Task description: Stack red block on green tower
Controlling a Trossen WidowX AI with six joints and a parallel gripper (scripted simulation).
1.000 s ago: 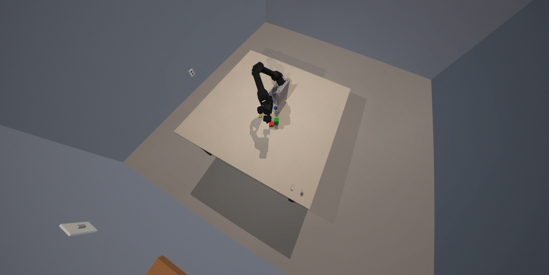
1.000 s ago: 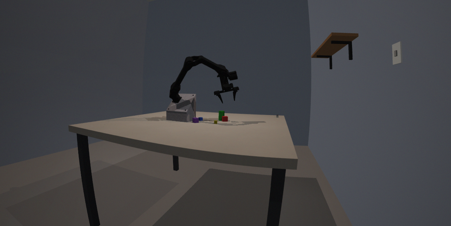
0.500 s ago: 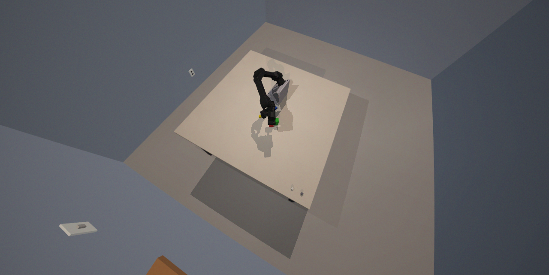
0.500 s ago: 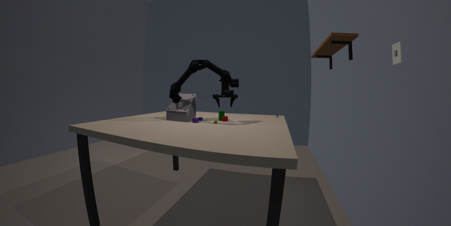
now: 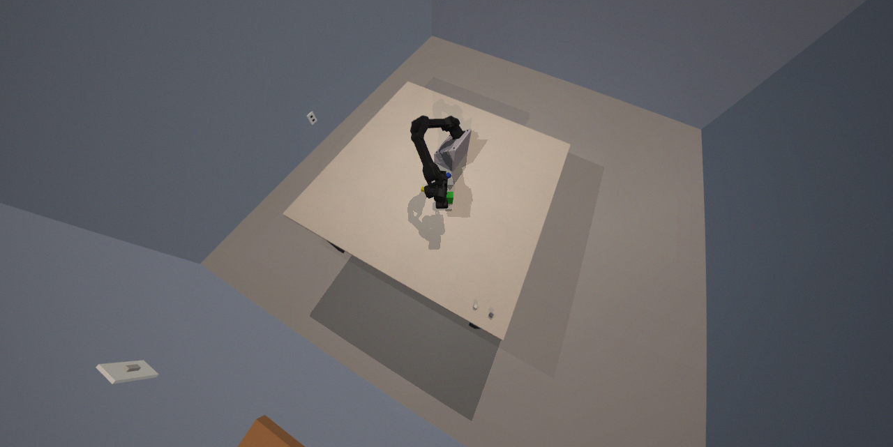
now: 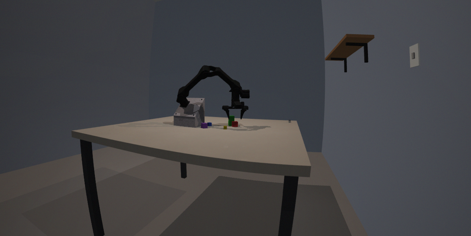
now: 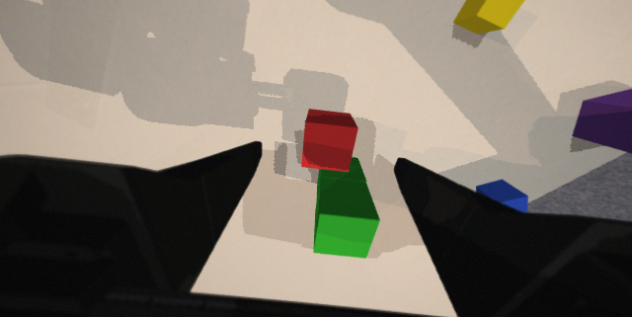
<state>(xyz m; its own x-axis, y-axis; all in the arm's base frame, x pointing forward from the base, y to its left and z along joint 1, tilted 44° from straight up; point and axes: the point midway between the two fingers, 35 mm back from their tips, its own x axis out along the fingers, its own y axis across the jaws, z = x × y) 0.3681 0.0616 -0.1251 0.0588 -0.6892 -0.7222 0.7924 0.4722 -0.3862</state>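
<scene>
The red block is 40 mm below my gripper tip. The rest, counted from my gripper tip: purple cube 170 mm to the right, 160 mm behind, 40 mm below; yellow cube 130 mm to the right, 40 mm below, 10 mm behind; blue cube 180 mm behind, 70 mm to the right, 40 mm below.
</scene>
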